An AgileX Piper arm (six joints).
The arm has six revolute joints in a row. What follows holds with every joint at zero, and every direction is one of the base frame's. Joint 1 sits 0.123 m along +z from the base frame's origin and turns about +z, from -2.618 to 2.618 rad. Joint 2 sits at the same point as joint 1 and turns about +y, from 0 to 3.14 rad. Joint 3 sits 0.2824 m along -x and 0.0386 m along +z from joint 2 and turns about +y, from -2.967 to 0 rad. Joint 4 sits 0.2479 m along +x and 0.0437 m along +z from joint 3 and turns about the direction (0.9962, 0, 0.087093), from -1.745 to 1.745 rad. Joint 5 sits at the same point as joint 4 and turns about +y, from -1.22 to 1.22 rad. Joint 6 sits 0.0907 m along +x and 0.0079 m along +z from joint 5 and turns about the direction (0.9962, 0, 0.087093), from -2.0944 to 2.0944 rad. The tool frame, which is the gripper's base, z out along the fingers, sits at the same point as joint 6; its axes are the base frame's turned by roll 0, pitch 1.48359 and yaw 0 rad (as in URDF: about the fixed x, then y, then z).
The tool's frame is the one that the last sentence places.
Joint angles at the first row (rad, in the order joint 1, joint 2, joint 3, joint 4, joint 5, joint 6):
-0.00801, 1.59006, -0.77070, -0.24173, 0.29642, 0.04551
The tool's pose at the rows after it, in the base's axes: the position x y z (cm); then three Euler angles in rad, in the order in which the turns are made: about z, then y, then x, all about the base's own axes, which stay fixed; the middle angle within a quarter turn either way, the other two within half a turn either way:
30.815 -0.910 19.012 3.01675 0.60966 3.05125
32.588 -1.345 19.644 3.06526 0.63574 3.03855
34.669 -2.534 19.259 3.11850 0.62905 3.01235
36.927 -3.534 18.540 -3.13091 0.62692 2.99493
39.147 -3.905 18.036 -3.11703 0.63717 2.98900
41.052 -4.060 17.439 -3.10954 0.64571 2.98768
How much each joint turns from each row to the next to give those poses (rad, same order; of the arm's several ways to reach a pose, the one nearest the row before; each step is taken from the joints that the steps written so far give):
-0.00120, 0.00934, -0.06584, 0.00001, -0.00539, 0.00219
-0.01252, 0.04056, -0.07352, 0.00042, 0.00557, 0.02829
-0.03227, 0.07515, -0.08181, -0.00086, 0.00968, 0.01224
-0.02360, 0.08509, -0.08712, -0.00003, 0.00090, 0.00452
-0.00499, 0.07606, -0.08929, 0.00100, 0.00202, 0.00448
0.00000, 0.06754, -0.07838, 0.00261, 0.00210, 0.00343

